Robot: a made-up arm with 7 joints. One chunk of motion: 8 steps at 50 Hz.
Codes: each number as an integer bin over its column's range. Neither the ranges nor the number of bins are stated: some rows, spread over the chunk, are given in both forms.
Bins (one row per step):
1: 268 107 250 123 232 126 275
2: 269 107 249 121 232 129 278
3: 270 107 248 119 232 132 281
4: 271 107 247 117 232 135 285
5: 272 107 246 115 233 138 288
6: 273 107 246 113 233 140 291
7: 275 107 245 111 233 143 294
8: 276 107 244 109 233 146 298
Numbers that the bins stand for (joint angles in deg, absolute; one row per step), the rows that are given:
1: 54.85 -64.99 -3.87 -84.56 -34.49 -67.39 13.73
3: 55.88 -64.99 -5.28 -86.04 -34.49 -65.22 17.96
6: 57.42 -64.99 -6.69 -88.26 -33.87 -62.33 25.00
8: 58.97 -64.99 -8.10 -89.74 -33.87 -60.17 29.93
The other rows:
2: 55.36 -64.99 -4.58 -85.30 -34.49 -66.30 15.84
4: 56.39 -64.99 -5.99 -86.78 -34.49 -64.14 20.77
5: 56.91 -64.99 -6.69 -87.52 -33.87 -63.05 22.88
7: 58.45 -64.99 -7.39 -89.00 -33.87 -61.25 27.11

